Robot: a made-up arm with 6 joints.
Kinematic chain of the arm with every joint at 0, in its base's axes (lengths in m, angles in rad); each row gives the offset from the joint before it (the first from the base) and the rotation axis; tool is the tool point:
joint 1: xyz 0 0 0.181 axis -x
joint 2: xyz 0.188 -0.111 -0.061 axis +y
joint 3: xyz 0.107 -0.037 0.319 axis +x
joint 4: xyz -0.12 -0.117 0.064 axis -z
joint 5: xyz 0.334 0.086 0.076 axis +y
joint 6: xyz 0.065 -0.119 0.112 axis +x
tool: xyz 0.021 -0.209 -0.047
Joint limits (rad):
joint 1: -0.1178..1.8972
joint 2: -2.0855..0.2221
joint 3: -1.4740..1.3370
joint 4: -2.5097..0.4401
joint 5: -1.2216..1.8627
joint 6: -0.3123..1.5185
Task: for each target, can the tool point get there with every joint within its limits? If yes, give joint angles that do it. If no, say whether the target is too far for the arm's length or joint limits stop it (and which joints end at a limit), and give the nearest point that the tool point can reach.
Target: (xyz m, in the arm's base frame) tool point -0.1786 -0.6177 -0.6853
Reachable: no: joint limits stop it (at a limit: joint 2, joint 3, joint 4, joint 5) | nearest point -0.1040 -0.4084 -0.3918 | short by 0.368 m
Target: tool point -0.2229 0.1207 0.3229
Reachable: yes | joints 1.2329 -1.8883 -0.4348 -0.7429 0.4787 0.9493
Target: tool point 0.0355 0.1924 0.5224
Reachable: yes | joints 0.5341 -1.2971 -1.1316 -0.9710 0.3392 0.3642
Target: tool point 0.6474 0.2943 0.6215
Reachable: yes | joints 1.0380 -0.0018 0.3664 -0.7753 0.0131 -0.1390
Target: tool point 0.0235 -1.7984 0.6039
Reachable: no: too far | nearest point 0.0707 -0.7714 0.5255 | short by 1.031 m
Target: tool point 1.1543 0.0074 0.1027
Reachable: no: joint limits stop it (at a limit: joint 1, joint 2, joint 3, joint 6) | nearest point 0.7826 0.1636 0.1130 | short by 0.403 m
